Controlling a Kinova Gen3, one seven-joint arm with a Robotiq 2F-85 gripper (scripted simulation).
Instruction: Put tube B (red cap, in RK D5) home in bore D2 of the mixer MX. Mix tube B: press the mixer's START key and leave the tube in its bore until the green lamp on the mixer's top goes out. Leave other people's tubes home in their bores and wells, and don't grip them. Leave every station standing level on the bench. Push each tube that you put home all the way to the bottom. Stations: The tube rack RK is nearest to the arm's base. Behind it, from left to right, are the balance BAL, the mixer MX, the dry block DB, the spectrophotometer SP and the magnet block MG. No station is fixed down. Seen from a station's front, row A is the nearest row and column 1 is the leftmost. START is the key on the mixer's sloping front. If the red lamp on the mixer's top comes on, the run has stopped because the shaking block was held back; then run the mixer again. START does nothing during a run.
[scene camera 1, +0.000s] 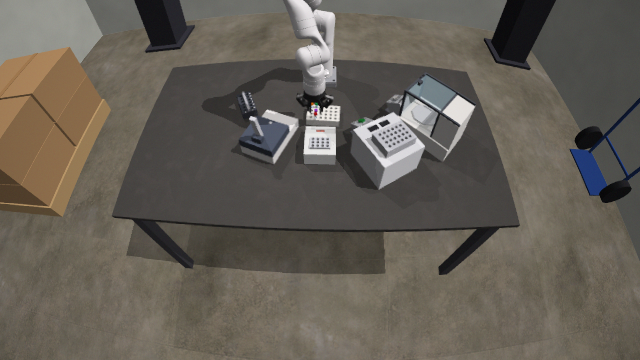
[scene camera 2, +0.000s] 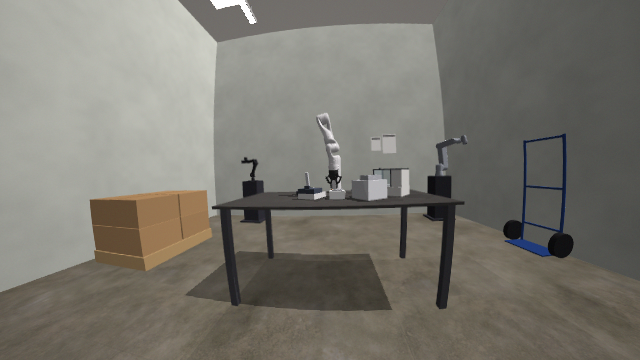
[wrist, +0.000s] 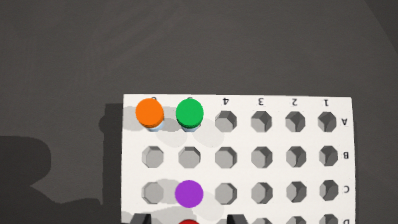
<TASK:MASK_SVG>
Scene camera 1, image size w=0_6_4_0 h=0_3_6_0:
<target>glass-walled balance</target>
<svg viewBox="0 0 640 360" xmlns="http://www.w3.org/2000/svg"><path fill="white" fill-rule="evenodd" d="M425 72L405 89L404 95L394 95L386 102L388 108L385 111L389 114L399 114L397 116L421 140L425 146L424 149L443 162L449 154L449 150L451 151L455 146L455 142L457 143L461 138L462 131L464 132L465 130L464 126L466 128L476 103Z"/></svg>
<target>dry block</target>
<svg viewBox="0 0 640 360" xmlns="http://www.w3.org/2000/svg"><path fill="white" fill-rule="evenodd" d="M306 126L304 164L335 165L335 127Z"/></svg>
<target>spectrophotometer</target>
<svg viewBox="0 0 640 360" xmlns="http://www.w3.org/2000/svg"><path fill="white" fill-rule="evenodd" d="M266 110L262 117L249 118L251 124L239 138L239 143L243 153L275 164L299 127L299 123L296 118Z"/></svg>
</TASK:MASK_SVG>
